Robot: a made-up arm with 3 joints. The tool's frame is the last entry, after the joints. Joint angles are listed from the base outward.
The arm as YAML. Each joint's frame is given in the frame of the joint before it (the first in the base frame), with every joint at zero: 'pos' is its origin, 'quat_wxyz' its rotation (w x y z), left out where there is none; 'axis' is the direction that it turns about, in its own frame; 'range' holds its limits. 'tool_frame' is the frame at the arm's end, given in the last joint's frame.
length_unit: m
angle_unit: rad
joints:
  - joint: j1
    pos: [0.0, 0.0, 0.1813]
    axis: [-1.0, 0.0, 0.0]
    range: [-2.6, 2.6]
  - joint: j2
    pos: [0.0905, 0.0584, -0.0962]
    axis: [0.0, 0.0, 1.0]
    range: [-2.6, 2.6]
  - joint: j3
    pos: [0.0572, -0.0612, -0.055]
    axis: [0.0, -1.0, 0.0]
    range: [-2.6, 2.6]
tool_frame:
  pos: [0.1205, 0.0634, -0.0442]
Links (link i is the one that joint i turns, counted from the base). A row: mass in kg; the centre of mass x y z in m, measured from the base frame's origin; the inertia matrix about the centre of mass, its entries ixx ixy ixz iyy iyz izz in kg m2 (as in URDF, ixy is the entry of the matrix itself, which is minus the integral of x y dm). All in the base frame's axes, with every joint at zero. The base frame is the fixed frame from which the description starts. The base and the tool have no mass.
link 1: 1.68; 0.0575 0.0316 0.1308; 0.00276 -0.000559 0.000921 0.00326 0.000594 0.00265
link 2: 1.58; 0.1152 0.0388 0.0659; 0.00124 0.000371 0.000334 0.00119 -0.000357 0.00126
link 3: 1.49; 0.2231 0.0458 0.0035; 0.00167 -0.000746 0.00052 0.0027 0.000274 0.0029
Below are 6 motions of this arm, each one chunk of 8 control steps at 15 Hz.
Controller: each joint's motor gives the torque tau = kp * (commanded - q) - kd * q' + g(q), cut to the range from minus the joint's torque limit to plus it. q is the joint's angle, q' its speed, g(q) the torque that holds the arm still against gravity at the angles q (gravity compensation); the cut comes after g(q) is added. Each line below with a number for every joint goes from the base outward.
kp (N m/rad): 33 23 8.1
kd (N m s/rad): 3.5 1.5 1
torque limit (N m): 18 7.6 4.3
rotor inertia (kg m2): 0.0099 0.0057 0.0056
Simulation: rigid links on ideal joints. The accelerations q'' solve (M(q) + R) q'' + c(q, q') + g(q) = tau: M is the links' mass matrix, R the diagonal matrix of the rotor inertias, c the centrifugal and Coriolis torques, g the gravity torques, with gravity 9.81 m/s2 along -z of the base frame. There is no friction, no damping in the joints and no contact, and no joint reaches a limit. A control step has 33 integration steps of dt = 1/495 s. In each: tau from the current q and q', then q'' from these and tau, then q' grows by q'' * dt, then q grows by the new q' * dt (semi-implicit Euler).
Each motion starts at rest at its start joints. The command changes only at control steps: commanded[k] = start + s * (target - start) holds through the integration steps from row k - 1 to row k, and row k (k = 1, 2, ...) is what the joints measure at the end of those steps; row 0 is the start. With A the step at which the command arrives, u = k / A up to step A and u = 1 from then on. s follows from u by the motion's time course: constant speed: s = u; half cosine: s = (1 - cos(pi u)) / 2; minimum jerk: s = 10 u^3 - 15 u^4 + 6 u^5; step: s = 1 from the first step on.
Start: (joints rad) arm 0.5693 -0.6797 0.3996
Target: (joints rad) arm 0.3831 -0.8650 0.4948
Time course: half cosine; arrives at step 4
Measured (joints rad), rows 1 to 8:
1: 0.5574 -0.6966 0.4053
2: 0.5211 -0.7455 0.4229
3: 0.4702 -0.8078 0.4475
4: 0.4281 -0.8492 0.4677
5: 0.4046 -0.8621 0.4791
6: 0.3929 -0.8640 0.4857
7: 0.3874 -0.8643 0.4896
8: 0.3850 -0.8645 0.4919

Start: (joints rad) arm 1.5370 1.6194 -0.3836
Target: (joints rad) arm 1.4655 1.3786 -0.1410
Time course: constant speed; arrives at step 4
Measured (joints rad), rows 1 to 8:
1: 1.5333 1.5835 -0.3638
2: 1.5221 1.5276 -0.3254
3: 1.5056 1.4679 -0.2751
4: 1.4866 1.4079 -0.2186
5: 1.4721 1.3833 -0.1792
6: 1.4649 1.3792 -0.1582
7: 1.4627 1.3790 -0.1482
8: 1.4630 1.3789 -0.1440

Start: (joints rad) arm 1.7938 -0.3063 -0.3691
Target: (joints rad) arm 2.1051 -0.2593 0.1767
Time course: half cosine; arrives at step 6
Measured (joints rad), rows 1 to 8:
1: 1.8012 -0.3025 -0.3562
2: 1.8287 -0.2931 -0.3098
3: 1.8806 -0.2824 -0.2252
4: 1.9487 -0.2742 -0.1162
5: 2.0160 -0.2697 -0.0072
6: 2.0643 -0.2690 0.0751
7: 2.0890 -0.2680 0.1230
8: 2.0991 -0.2647 0.1484

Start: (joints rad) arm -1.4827 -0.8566 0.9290
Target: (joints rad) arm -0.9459 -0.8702 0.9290
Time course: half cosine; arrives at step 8
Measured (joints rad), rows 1 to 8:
1: -1.4743 -0.8563 0.9289
2: -1.4440 -0.8563 0.9287
3: -1.3868 -0.8578 0.9282
4: -1.3071 -0.8608 0.9275
5: -1.2148 -0.8644 0.9268
6: -1.1233 -0.8680 0.9264
7: -1.0459 -0.8709 0.9266
8: -0.9943 -0.8726 0.9274

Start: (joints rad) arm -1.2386 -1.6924 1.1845
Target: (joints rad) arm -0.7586 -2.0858 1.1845
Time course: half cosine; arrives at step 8
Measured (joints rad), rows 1 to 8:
1: -1.2308 -1.7018 1.1846
2: -1.2031 -1.7330 1.1846
3: -1.1516 -1.7863 1.1842
4: -1.0803 -1.8548 1.1836
5: -0.9983 -1.9281 1.1830
6: -0.9172 -1.9953 1.1826
7: -0.8490 -2.0461 1.1826
8: -0.8037 -2.0729 1.1828

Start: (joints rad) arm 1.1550 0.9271 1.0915
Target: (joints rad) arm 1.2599 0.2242 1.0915
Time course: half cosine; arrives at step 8
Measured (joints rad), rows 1 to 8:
1: 1.1555 0.9114 1.0916
2: 1.1594 0.8578 1.0916
3: 1.1695 0.7635 1.0911
4: 1.1856 0.6405 1.0896
5: 1.2056 0.5073 1.0879
6: 1.2261 0.3843 1.0868
7: 1.2437 0.2903 1.0869
8: 1.2555 0.2398 1.0880

